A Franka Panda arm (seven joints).
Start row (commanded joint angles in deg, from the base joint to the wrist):
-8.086 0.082 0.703 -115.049 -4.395 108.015 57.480
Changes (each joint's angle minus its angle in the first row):
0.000 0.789 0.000 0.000 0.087 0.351 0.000
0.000 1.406 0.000 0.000 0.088 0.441 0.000
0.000 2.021 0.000 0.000 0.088 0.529 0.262
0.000 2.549 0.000 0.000 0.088 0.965 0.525
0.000 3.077 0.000 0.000 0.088 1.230 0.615
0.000 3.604 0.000 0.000 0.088 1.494 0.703
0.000 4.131 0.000 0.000 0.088 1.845 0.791
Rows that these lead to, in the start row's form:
-8.086 0.871 0.703 -115.049 -4.308 108.366 57.480
-8.086 1.488 0.703 -115.049 -4.307 108.456 57.480
-8.086 2.103 0.703 -115.049 -4.307 108.544 57.742
-8.086 2.631 0.703 -115.049 -4.307 108.980 58.005
-8.086 3.159 0.703 -115.049 -4.307 109.245 58.095
-8.086 3.686 0.703 -115.049 -4.307 109.509 58.183
-8.086 4.213 0.703 -115.049 -4.307 109.860 58.271

